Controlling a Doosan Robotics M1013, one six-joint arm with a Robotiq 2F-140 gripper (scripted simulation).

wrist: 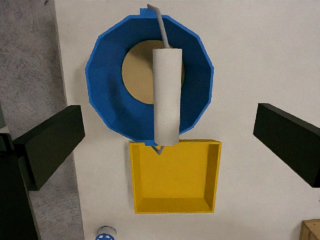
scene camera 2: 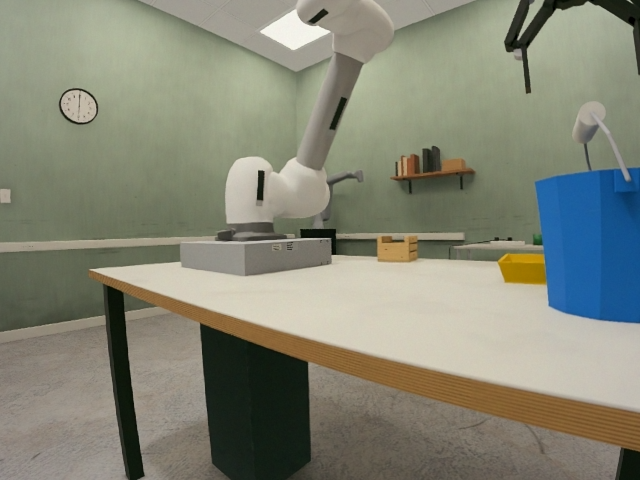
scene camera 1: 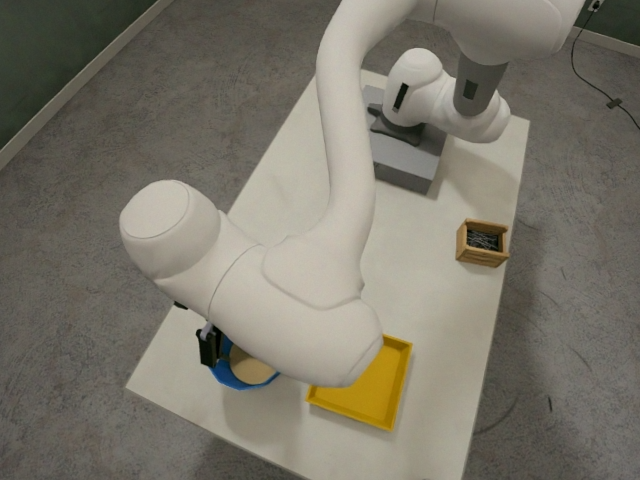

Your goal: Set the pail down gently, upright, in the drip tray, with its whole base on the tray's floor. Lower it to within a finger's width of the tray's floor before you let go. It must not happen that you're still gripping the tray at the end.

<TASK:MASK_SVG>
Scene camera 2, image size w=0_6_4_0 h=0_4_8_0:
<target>my gripper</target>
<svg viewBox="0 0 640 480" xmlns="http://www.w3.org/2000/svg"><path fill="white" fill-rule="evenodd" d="M520 0L504 40L506 52L514 52L515 60L523 61L526 94L531 93L527 55L528 47L556 9L563 11L571 7L583 6L586 2L602 7L634 27L633 38L638 76L640 75L640 0L630 0L631 2L628 0L544 0L537 14L519 40L517 40L527 17L530 4L533 4L535 1Z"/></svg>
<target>blue pail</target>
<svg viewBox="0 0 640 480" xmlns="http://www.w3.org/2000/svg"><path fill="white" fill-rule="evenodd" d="M591 101L585 103L580 108L572 133L574 141L584 146L588 172L559 175L535 182L545 259L548 306L562 313L582 318L640 324L640 167L626 168L611 132L602 122L606 115L605 107L599 102ZM599 126L607 135L621 169L592 171L587 143L593 139Z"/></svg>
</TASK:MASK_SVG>
